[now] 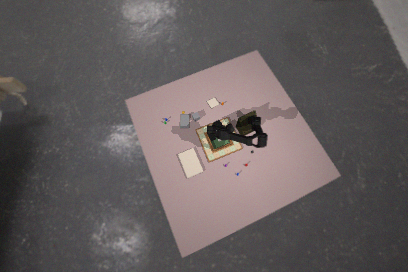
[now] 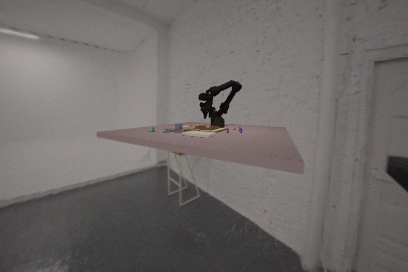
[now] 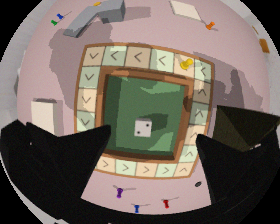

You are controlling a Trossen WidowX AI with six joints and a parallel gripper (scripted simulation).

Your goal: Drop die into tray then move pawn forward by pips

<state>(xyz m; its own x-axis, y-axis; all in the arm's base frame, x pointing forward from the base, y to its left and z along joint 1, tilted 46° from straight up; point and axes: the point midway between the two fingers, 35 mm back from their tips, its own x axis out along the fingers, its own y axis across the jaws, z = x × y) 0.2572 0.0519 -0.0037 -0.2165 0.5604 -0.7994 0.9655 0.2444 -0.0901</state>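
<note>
Now: the yellow pawn 50 mm behind my gripper tip, 110 mm to the right of it and 80 mm below it. Also, from my gripper tip: green tray: 10 mm ahead, 100 mm below; grey die: 10 mm ahead, 20 mm to the left, 80 mm below; small white card: 50 mm behind, 310 mm to the right, 100 mm below.
</note>
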